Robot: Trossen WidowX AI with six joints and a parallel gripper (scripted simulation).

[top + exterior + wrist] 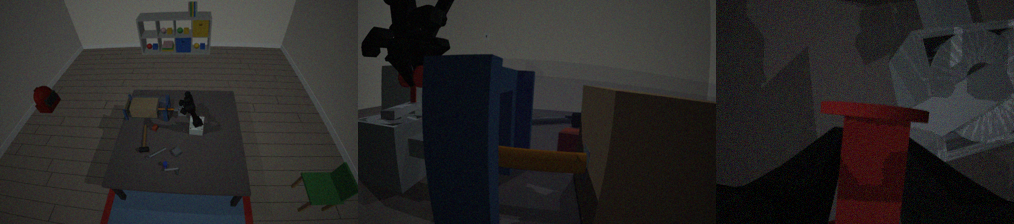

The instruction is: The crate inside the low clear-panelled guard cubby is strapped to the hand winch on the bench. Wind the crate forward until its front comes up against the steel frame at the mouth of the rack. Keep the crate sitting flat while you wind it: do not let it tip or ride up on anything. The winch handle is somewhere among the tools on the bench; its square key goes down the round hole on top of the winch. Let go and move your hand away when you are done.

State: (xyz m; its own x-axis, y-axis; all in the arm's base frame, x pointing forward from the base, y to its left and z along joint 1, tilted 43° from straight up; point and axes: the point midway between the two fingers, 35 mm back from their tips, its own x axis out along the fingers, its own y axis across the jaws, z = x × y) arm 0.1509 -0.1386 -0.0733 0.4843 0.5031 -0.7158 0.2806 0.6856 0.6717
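My gripper tip is now 10 cm to the left of the grey winch and 10 cm above it. Also, from my gripper tip: red knob 1 cm behind; then grey winch handle 3 cm to the right, 3 cm below; then blue steel frame 18 cm ahead, 9 cm to the right, 3 cm below.
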